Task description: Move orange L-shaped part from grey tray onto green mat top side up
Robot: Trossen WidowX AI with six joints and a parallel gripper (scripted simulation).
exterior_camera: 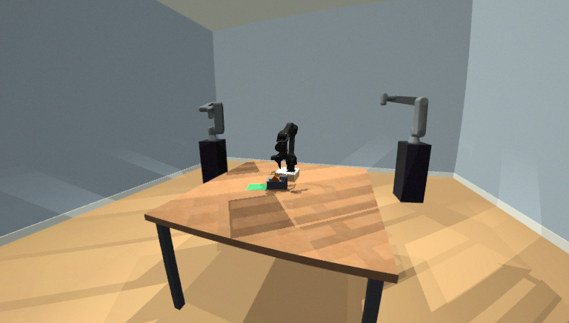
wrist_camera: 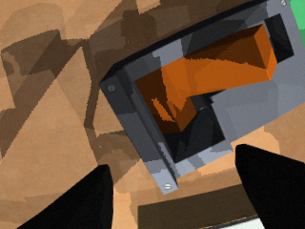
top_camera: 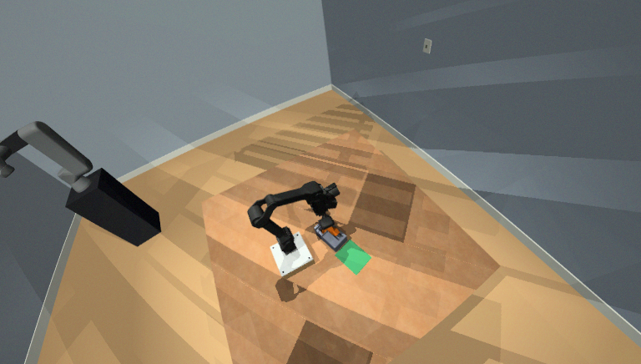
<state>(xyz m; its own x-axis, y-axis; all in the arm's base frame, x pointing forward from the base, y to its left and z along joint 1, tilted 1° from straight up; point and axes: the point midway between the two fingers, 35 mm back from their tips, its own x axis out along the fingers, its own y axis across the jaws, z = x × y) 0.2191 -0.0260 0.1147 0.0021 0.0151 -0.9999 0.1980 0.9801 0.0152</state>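
The orange l-shaped part is 3 cm to the right of my gripper tip and 10 cm below it. Round my gripper tip: green mat 2 cm ahead, 21 cm to the right, 16 cm below.
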